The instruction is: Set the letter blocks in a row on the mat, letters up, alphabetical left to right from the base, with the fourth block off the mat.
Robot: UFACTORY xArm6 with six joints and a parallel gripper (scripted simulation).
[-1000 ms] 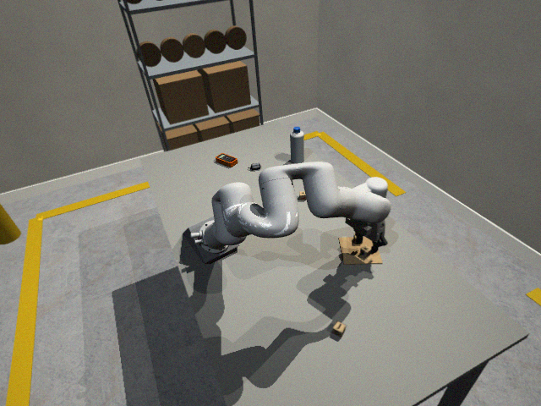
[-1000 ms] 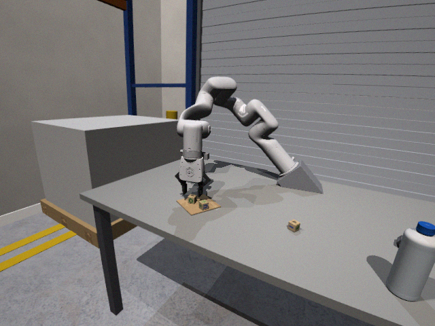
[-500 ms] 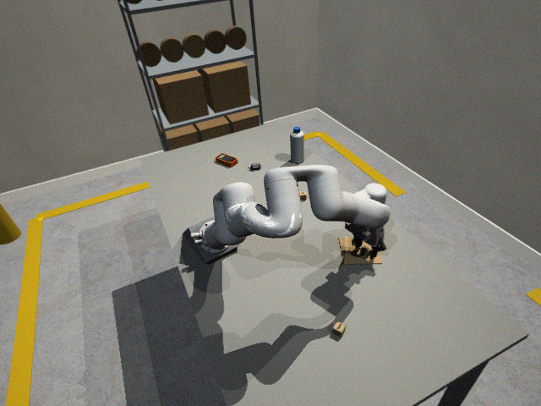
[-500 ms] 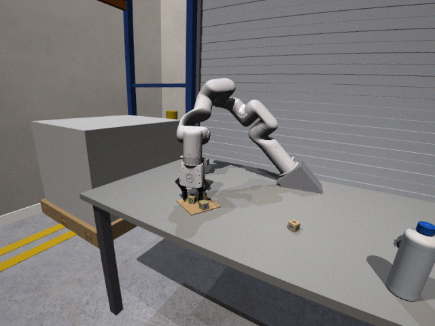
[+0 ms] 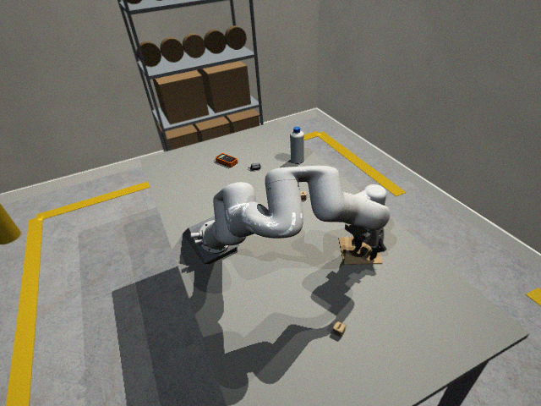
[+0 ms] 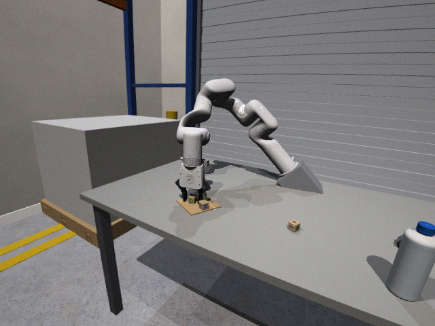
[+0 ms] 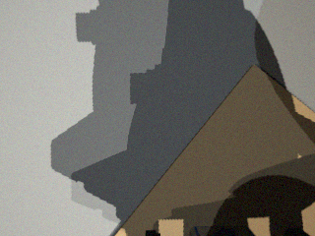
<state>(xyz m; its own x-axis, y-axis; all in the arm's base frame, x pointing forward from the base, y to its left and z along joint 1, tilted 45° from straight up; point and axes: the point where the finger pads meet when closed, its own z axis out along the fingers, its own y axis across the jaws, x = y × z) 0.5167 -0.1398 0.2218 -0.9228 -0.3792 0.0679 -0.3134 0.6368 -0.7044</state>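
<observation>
My hand is 3 cm to the right of the mat, 2 cm above it and 1 cm past it. The rest, counted from my hand: orange meter (88 cm to the left, 31 cm behind, 1 cm below); white bottle (73 cm to the left, 7 cm above, 4 cm ahead); dark object (75 cm to the left, 20 cm behind, 1 cm below).
</observation>
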